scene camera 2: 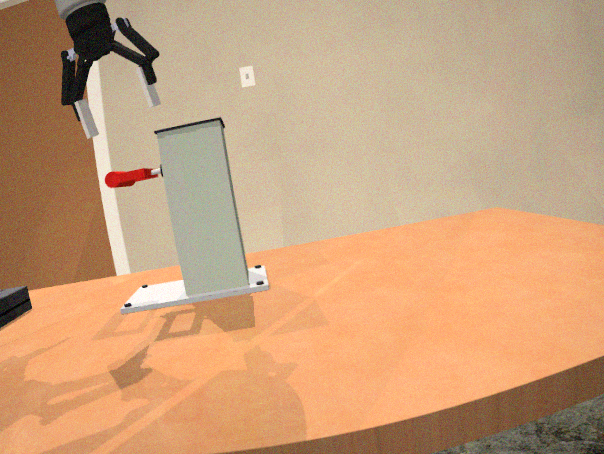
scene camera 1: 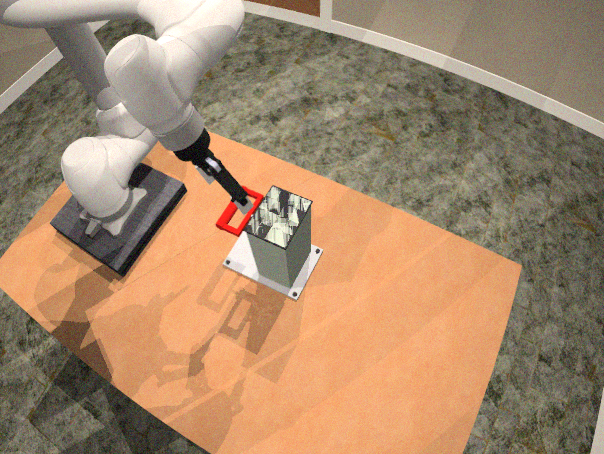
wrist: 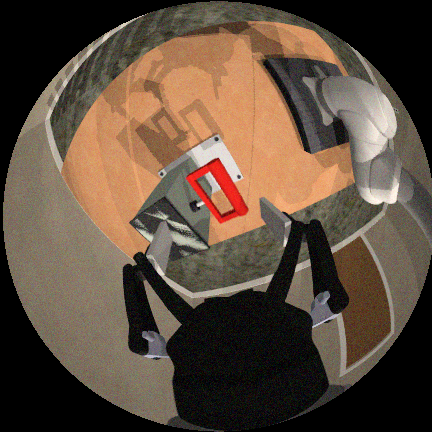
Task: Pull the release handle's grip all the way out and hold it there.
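The release handle's red grip is a rectangular frame at the side of a grey-green post. A short light rod joins it to the post. My gripper is open and empty. In the scene camera 2 view its fingertips are above the grip and apart from it, one to each side. In the wrist view one finger overlaps the post's top and the other is right of the grip.
The post stands on a white bolted plate on the wooden table. The arm's dark base slab is on the grip's side of the post. The post's top has sharp-edged corners near my fingers.
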